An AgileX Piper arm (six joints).
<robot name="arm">
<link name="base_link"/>
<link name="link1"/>
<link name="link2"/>
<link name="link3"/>
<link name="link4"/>
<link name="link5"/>
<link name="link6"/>
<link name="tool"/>
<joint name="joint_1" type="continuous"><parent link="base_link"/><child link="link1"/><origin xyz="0 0 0.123" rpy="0 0 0"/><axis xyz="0 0 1"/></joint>
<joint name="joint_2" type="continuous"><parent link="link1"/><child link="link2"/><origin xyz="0 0 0" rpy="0 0 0"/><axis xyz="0 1 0"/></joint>
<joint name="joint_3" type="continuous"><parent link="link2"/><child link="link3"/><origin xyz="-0.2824 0 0.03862" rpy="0 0 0"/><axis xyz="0 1 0"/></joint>
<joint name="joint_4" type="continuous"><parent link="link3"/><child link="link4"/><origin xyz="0.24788 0 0.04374" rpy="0 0 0"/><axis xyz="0.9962 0 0.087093"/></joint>
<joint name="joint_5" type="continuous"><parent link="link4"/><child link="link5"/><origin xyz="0 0 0" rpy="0 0 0"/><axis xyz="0 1 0"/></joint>
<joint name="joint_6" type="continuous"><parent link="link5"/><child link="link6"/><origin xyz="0.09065 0 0.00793" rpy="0 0 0"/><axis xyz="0.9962 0 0.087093"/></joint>
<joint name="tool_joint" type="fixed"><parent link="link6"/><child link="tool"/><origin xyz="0 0 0" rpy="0 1.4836 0"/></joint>
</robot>
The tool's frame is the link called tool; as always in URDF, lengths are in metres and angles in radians. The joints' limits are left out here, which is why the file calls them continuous.
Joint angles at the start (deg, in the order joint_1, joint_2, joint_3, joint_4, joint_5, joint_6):
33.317 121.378 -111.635 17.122 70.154 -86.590
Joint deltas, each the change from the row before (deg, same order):
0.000 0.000 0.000 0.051 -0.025 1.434
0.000 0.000 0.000 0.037 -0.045 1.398
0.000 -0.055 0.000 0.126 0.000 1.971
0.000 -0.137 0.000 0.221 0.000 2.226
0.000 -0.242 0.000 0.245 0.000 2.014
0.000 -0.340 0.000 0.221 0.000 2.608
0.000 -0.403 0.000 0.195 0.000 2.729
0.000 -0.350 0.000 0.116 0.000 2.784
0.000 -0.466 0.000 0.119 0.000 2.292
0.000 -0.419 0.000 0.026 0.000 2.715
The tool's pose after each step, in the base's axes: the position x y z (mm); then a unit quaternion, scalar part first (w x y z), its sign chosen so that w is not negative. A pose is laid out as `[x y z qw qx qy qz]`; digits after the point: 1 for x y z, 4 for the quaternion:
[367.0 271.5 261.1 0.1808 -0.8260 0.5287 0.0743]
[367.0 271.5 261.1 0.1803 -0.8193 0.5388 0.0766]
[366.8 271.6 261.6 0.1799 -0.8097 0.5528 0.0805]
[366.4 271.7 262.8 0.1800 -0.7983 0.5684 0.0853]
[365.7 271.7 264.9 0.1812 -0.7876 0.5821 0.0897]
[364.8 271.5 267.7 0.1825 -0.7736 0.5994 0.0946]
[363.8 271.1 270.9 0.1840 -0.7586 0.6171 0.0994]
[363.0 270.8 273.8 0.1846 -0.7431 0.6347 0.1040]
[361.8 270.2 277.5 0.1866 -0.7300 0.6486 0.1076]
[360.9 269.6 280.8 0.1876 -0.7143 0.6650 0.1113]

